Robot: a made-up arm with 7 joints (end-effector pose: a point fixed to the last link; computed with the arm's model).
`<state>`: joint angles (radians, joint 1 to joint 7).
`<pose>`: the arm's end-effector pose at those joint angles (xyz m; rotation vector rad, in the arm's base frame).
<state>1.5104 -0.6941 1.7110 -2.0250 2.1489 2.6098 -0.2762</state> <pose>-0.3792 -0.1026 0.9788 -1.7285 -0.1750 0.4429</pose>
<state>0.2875 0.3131 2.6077 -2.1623 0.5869 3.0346 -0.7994</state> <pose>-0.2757 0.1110 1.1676 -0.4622 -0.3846 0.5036</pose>
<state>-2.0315 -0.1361 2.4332 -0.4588 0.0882 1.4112 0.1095</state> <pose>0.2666 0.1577 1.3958 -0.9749 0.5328 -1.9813</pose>
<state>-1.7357 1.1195 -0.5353 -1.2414 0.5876 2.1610 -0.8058</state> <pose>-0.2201 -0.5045 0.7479 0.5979 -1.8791 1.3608</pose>
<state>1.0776 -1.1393 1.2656 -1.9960 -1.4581 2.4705 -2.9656</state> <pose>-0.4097 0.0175 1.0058 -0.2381 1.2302 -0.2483</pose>
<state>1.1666 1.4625 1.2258 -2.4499 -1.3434 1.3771 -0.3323</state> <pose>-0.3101 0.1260 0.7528 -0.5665 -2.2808 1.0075</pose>
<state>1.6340 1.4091 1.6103 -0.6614 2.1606 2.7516 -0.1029</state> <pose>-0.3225 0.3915 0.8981 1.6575 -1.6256 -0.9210</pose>
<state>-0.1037 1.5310 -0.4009 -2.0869 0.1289 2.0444 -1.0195</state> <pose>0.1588 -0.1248 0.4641 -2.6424 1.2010 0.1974</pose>
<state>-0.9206 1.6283 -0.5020 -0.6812 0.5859 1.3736 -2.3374</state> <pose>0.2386 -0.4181 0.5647 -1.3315 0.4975 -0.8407</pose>
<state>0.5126 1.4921 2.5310 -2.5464 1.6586 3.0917 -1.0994</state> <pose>-0.0475 0.1993 1.0595 -1.4503 0.6027 1.1037</pose>
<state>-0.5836 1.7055 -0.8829 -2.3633 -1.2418 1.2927 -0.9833</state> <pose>-0.1355 -0.1974 0.6221 -1.7133 0.8138 2.3801</pose>
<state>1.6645 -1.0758 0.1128 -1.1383 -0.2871 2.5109 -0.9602</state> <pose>-0.1019 -0.2935 1.3726 1.0432 -0.3720 -1.2485</pose>
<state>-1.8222 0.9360 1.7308 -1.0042 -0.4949 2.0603 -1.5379</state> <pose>0.2574 -0.3791 1.2181 -1.0027 -0.4913 -2.2475</pose>
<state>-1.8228 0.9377 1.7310 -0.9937 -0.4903 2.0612 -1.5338</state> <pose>0.2544 -0.3814 1.2188 -0.9914 -0.4825 -2.2622</pose>
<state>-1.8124 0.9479 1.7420 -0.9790 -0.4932 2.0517 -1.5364</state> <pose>0.2537 -0.3820 1.2195 -0.9722 -0.4831 -2.2599</pose>
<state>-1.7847 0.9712 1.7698 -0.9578 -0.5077 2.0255 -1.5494</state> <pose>0.2565 -0.3802 1.2200 -0.9409 -0.4972 -2.2310</pose>
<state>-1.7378 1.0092 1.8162 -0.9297 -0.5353 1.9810 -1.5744</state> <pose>0.2629 -0.3762 1.2196 -0.8963 -0.5248 -2.1733</pose>
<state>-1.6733 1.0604 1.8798 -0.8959 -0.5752 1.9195 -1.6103</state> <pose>0.2722 -0.3709 1.2176 -0.8391 -0.5616 -2.0904</pose>
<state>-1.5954 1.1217 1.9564 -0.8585 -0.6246 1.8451 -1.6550</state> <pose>0.2834 -0.3655 1.2128 -0.7717 -0.6015 -1.9896</pose>
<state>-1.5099 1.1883 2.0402 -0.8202 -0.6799 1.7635 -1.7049</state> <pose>0.2960 -0.3608 1.2048 -0.6983 -0.6388 -1.8798</pose>
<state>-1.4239 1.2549 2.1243 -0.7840 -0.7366 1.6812 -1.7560</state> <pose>0.3096 -0.3572 1.1933 -0.6249 -0.6692 -1.7700</pose>
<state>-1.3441 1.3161 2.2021 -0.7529 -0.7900 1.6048 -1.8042</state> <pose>0.3233 -0.3539 1.1798 -0.5569 -0.6920 -1.6679</pose>
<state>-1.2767 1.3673 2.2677 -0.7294 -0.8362 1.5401 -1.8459</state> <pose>0.3359 -0.3505 1.1664 -0.5001 -0.7086 -1.5803</pose>
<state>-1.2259 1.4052 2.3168 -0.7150 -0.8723 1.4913 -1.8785</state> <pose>0.3463 -0.3469 1.1555 -0.4587 -0.7220 -1.5119</pose>
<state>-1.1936 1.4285 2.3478 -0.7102 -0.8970 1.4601 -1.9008</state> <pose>0.3533 -0.3431 1.1488 -0.4346 -0.7347 -1.4648</pose>
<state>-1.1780 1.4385 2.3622 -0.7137 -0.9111 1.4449 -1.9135</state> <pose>0.3571 -0.3395 1.1467 -0.4265 -0.7480 -1.4367</pose>
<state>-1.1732 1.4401 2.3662 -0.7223 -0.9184 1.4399 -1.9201</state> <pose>0.3588 -0.3360 1.1475 -0.4286 -0.7620 -1.4210</pose>
